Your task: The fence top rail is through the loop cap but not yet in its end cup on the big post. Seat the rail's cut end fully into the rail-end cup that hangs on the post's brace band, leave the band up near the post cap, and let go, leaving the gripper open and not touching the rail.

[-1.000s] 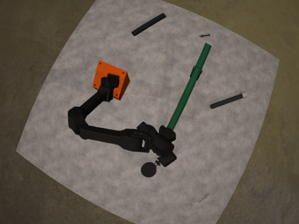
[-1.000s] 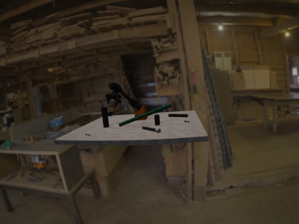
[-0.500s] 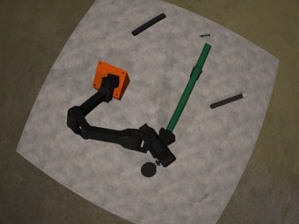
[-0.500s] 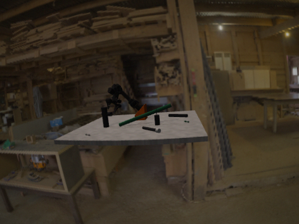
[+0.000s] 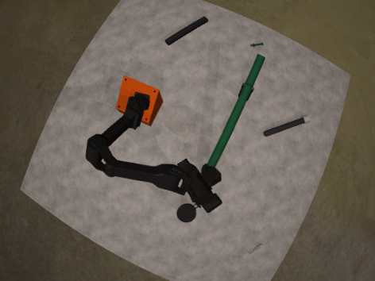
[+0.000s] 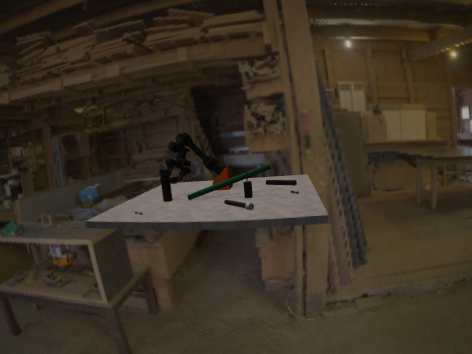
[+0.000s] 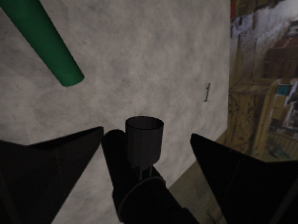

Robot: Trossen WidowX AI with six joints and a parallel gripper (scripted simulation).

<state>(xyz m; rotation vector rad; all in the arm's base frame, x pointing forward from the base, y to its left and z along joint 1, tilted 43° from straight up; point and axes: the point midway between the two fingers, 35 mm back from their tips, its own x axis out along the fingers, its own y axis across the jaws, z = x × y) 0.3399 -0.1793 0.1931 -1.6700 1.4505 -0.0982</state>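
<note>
My gripper tip is 10 mm past the black rail-end cup, 20 mm to the left of it and 10 mm above it. Round my gripper tip: short post 30 mm ahead, 450 mm to the left, 40 mm below; then green screw 30 mm ahead, 740 mm to the left, 140 mm below; then black bar 310 mm behind, 690 mm to the left, 130 mm below.
</note>
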